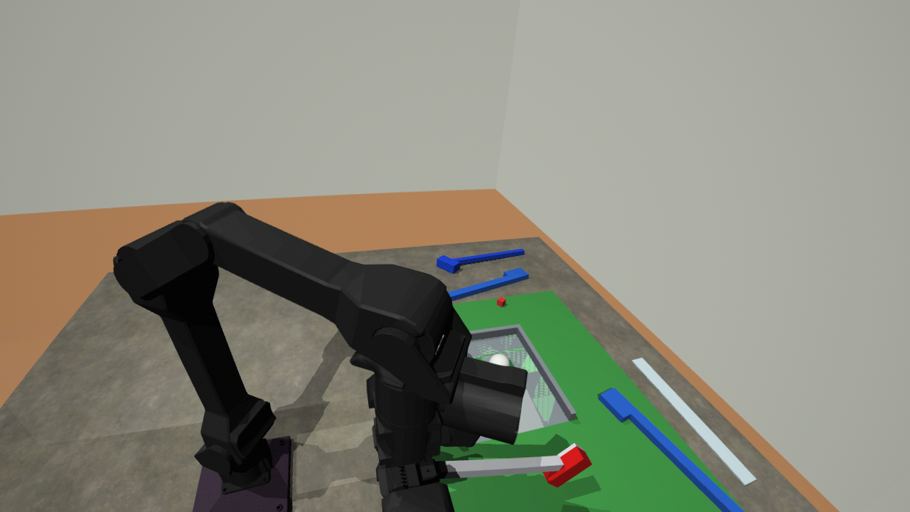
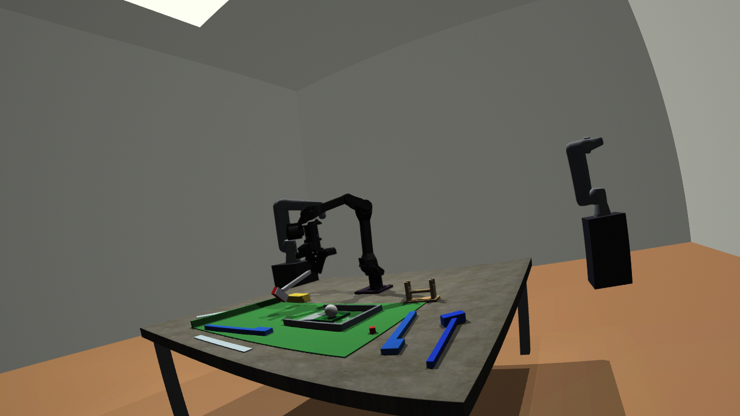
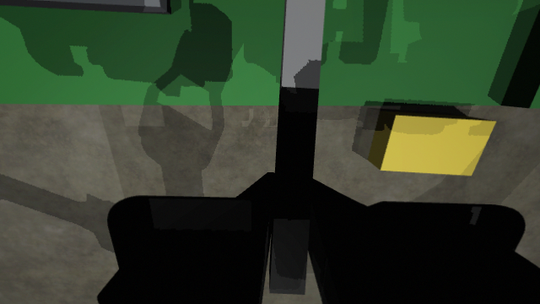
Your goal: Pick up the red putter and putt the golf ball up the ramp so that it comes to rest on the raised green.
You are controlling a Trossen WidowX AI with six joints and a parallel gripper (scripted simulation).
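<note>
My gripper tip is 12 cm short of the red putter, 1 cm to the left of it and 1 cm above it. The rest, counted from my gripper tip: grey-walled frame (24 cm ahead, 22 cm to the left, 12 cm below); then yellow block (16 cm to the right, 11 cm below, 2 cm behind); then white golf ball (25 cm ahead, 21 cm to the left, 9 cm below).
</note>
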